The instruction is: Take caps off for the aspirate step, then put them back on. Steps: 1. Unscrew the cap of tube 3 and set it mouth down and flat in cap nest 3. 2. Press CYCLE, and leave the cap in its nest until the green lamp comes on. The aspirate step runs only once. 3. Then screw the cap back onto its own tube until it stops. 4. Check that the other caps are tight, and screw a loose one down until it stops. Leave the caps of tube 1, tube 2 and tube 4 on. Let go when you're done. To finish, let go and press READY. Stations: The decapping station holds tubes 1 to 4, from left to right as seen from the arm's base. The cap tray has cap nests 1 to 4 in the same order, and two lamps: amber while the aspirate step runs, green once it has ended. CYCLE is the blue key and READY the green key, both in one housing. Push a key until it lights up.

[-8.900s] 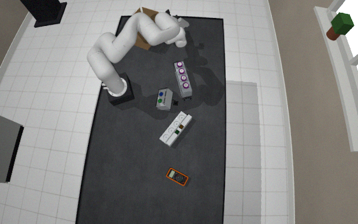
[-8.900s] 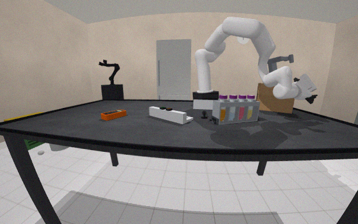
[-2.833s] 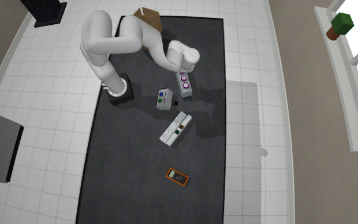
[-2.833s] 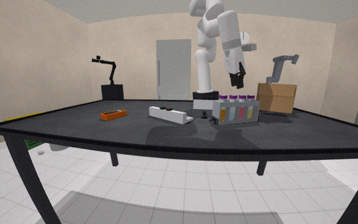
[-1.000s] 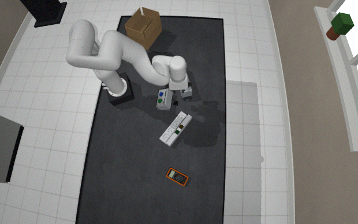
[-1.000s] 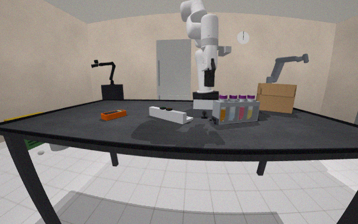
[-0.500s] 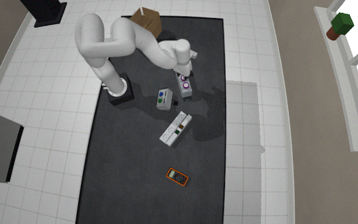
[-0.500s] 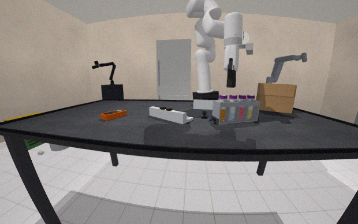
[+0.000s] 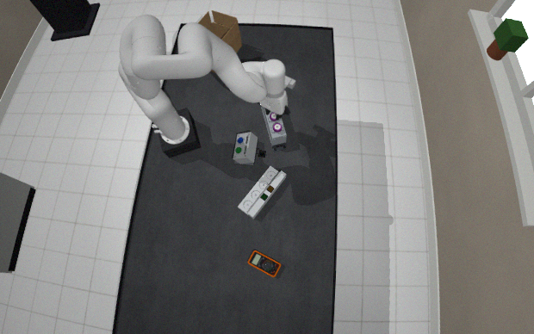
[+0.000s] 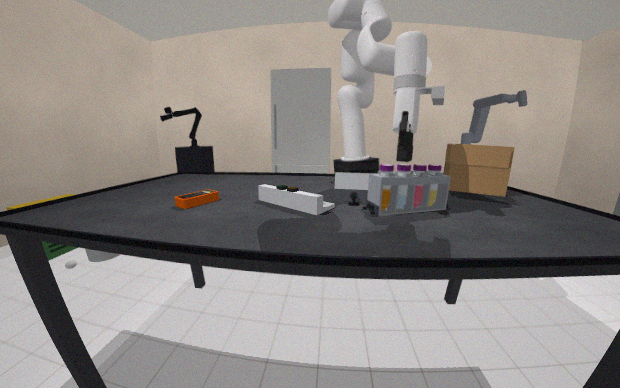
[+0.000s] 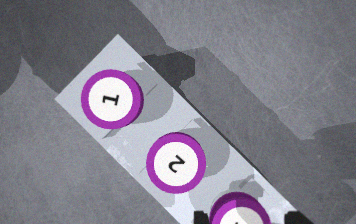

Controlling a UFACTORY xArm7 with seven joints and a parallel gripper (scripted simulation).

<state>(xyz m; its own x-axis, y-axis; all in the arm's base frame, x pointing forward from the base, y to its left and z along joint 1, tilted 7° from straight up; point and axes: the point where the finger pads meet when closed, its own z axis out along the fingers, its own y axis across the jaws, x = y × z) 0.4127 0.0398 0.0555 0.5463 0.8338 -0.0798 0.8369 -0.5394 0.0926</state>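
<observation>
Right now the purple cap is 40 mm below my hand. From my hand the other things lie so: blue cycle key 140 mm behind, 80 mm to the right, 80 mm below; green ready key 150 mm behind, 120 mm to the right, 80 mm below; key housing 130 mm behind, 100 mm to the right, 100 mm below.
</observation>
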